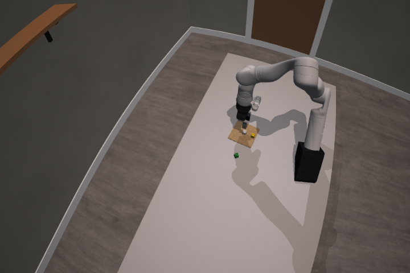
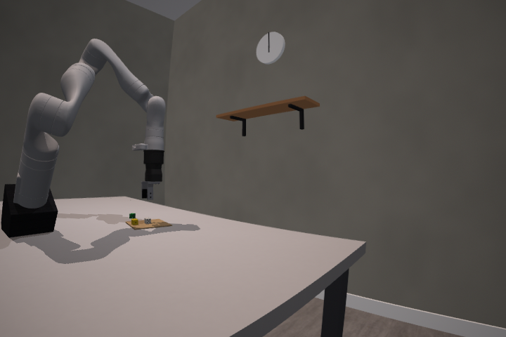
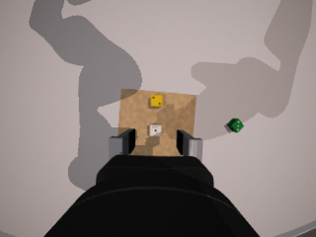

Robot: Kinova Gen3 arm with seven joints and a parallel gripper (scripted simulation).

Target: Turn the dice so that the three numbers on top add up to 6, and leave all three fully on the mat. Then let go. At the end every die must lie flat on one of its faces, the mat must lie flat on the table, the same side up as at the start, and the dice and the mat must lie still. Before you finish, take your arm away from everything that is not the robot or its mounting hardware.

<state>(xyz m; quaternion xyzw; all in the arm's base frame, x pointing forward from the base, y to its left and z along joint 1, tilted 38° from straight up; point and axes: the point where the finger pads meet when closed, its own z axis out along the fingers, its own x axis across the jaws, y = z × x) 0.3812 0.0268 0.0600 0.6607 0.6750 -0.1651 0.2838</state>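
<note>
The green die is 1 cm behind my hand, 15 cm to the left of it and 10 cm below it. From my hand the other things lie so: yellow die 5 cm behind, 10 cm below; tan mat 11 cm below; white die 10 cm below.
</note>
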